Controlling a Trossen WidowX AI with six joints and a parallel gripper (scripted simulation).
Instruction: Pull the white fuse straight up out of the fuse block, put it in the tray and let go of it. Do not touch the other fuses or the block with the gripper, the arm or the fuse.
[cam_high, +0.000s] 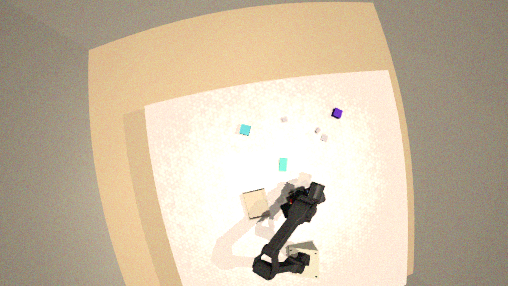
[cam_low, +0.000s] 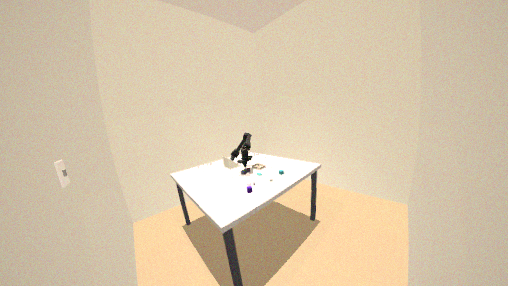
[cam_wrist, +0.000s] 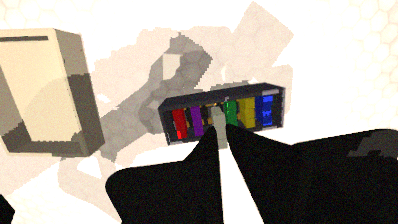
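Now: the beige tray 190 mm to the left of my gripper tip, 60 mm below it and 30 mm behind it. Also, from my gripper tip: white fuse (10 mm below).
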